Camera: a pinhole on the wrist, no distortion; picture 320 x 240 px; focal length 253.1 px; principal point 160.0 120.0 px. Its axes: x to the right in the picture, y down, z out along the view. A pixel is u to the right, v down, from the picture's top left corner.
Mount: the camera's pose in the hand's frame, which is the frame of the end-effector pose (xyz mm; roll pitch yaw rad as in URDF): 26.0 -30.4 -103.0 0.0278 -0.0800 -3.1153
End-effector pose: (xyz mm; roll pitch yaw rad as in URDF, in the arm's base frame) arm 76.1 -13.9 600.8 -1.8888 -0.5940 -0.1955
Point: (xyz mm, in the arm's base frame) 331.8 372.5 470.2
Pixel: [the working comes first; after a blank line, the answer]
In the camera's frame: -2.9 -75.3 579.2

159 87
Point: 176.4 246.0 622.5
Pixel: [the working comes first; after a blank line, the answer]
In the camera's frame: 4.8 57.9 365.8

163 160
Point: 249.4 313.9 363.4
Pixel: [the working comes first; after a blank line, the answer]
In the camera's frame: 107.8 -150.2 517.9

213 47
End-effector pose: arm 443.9 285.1 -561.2 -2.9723 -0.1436 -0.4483
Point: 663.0 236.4 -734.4
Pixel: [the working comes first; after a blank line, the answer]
In the camera's frame: -140.4 -0.8 323.8

50 119
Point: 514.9 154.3 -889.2
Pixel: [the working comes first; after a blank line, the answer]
In the camera's frame: -16.9 -160.6 432.7

150 26
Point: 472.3 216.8 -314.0
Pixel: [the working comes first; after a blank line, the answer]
In the camera's frame: -75.9 -41.0 -131.9

behind the camera
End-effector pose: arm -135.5 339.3 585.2 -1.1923 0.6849 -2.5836
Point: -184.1 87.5 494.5
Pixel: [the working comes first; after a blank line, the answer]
In the camera's frame: -144.2 -49.6 306.4

41 79
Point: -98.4 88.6 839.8
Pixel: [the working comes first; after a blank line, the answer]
In the camera's frame: 144.8 134.8 401.5

251 205
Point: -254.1 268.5 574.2
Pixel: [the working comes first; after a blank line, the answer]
In the camera's frame: -76.1 49.9 134.8

17 214
